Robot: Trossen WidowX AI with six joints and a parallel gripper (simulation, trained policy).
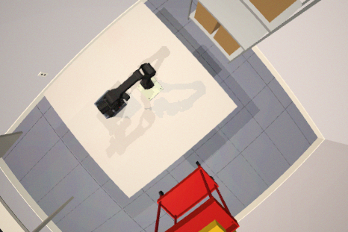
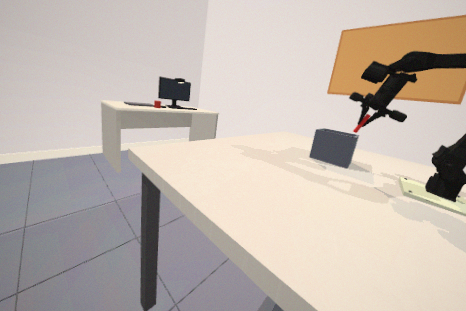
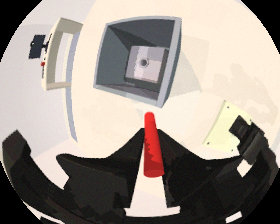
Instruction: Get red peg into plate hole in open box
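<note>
My gripper tip is 100 mm short of the plate, 80 mm to the left of it and 140 mm above it. Round my gripper tip: red peg (10 mm above).
</note>
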